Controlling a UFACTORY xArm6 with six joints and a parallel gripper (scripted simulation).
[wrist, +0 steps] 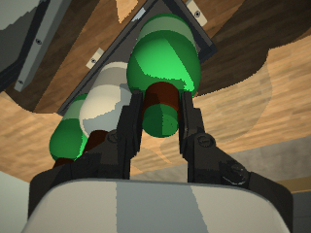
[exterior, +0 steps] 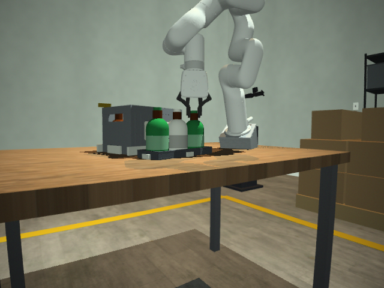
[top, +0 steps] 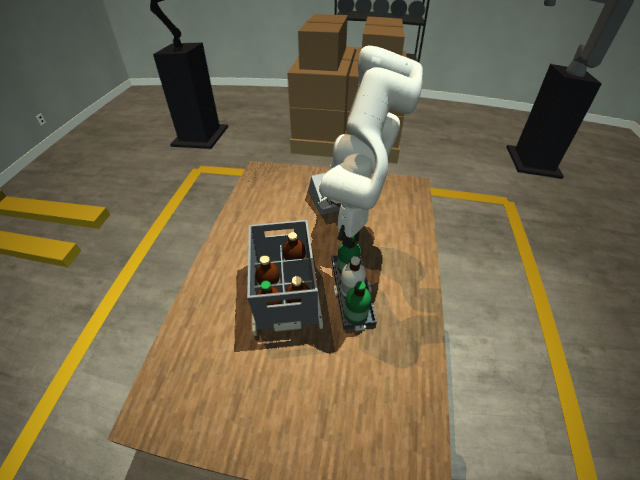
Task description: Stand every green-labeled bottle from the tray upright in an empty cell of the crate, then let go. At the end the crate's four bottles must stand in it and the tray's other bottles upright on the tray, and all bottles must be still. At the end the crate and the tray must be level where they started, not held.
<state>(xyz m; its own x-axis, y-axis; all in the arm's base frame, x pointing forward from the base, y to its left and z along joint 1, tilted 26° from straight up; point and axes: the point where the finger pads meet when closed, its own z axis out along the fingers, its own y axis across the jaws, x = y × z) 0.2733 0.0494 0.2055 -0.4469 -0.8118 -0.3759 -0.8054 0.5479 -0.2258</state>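
Right now the white-labeled bottle is 9 cm ahead of my hand, 2 cm to the left of it and 7 cm below it. Round my hand: tray (8 cm ahead, 2 cm to the left, 14 cm below); then grey crate (12 cm ahead, 19 cm to the right, 7 cm below).
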